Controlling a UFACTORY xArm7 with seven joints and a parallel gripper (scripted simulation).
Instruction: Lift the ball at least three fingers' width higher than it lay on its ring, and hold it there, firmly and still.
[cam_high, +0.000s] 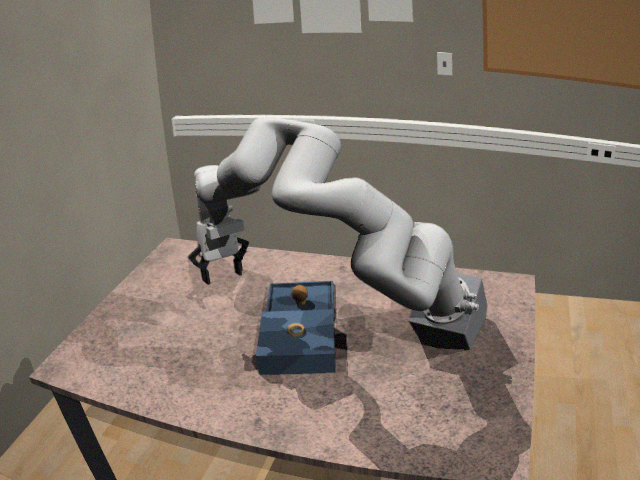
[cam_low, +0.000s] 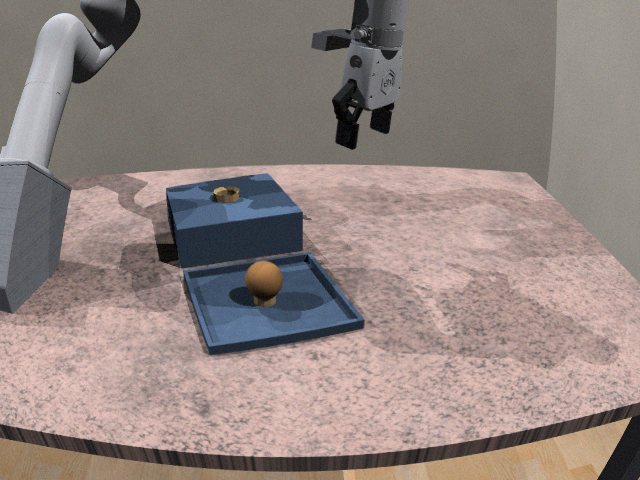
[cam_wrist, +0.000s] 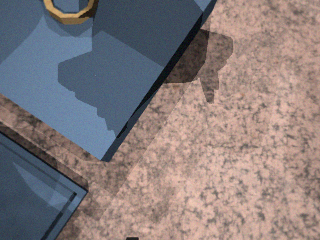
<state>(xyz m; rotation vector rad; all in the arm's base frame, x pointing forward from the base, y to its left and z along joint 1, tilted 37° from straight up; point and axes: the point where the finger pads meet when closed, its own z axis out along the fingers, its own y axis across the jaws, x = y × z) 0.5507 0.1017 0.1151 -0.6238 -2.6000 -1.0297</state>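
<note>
Right now the brown ball is 110 mm behind my hand, 200 mm to the right of it and 140 mm below it. Also, from my hand: shallow blue tray (110 mm behind, 200 mm to the right, 170 mm below); then tall blue box (210 mm behind, 130 mm below).
</note>
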